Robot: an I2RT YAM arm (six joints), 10 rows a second.
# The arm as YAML. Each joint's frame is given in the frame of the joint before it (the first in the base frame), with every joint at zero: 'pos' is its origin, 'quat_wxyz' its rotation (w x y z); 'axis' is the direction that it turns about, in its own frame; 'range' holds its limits. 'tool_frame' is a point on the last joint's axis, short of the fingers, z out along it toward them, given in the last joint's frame.
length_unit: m
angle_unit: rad
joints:
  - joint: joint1
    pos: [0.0, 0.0, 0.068]
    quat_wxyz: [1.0, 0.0, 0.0, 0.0]
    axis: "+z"
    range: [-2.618, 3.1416]
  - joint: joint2
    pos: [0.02, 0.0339, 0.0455]
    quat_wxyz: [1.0, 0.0, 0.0, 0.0]
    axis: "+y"
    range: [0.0, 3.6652]
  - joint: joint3
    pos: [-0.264, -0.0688, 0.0]
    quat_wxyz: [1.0, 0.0, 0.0, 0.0]
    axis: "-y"
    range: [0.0, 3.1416]
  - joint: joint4
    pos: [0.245, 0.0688, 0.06]
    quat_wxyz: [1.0, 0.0, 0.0, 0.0]
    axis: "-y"
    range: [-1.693, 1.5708]
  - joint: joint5
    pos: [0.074, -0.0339, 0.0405]
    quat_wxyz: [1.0, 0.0, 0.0, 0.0]
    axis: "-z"
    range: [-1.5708, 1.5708]
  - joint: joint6
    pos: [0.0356, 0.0, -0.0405]
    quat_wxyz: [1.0, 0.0, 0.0, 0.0]
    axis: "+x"
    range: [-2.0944, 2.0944]
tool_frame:
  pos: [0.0, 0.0, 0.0]
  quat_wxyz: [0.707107, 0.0, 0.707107, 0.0]
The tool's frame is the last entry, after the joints.
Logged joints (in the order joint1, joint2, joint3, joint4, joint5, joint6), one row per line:
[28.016 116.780 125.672 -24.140 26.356 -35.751]
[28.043 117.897 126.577 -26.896 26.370 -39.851]
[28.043 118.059 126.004 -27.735 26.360 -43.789]
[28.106 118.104 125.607 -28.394 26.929 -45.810]
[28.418 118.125 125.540 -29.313 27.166 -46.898]
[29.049 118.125 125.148 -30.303 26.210 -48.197]
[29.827 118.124 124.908 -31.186 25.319 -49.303]
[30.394 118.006 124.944 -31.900 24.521 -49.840]
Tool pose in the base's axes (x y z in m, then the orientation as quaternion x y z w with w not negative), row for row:
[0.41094 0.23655 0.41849 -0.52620 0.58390 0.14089 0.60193]
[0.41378 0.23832 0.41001 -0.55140 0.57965 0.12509 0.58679]
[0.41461 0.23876 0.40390 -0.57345 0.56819 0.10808 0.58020]
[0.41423 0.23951 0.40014 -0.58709 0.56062 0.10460 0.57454]
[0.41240 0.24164 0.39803 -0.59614 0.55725 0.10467 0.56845]
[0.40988 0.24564 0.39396 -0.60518 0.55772 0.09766 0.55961]
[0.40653 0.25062 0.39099 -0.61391 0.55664 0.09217 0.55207]
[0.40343 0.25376 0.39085 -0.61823 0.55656 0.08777 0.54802]
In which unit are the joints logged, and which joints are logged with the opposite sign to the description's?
The joints are logged in degrees. Opposite sign: joint5.
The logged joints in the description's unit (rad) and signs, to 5 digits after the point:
[0.48897 2.03820 2.19339 -0.42132 -0.46000 -0.62397]
[0.48944 2.05769 2.20919 -0.46942 -0.46024 -0.69553]
[0.48944 2.06052 2.19918 -0.48407 -0.46007 -0.76426]
[0.49054 2.06130 2.19226 -0.49557 -0.47000 -0.79954]
[0.49599 2.06167 2.19109 -0.51161 -0.47414 -0.81852]
[0.50700 2.06167 2.18424 -0.52889 -0.45745 -0.84120]
[0.52058 2.06165 2.18006 -0.54430 -0.44190 -0.86050]
[0.53048 2.05959 2.18068 -0.55676 -0.42797 -0.86987]

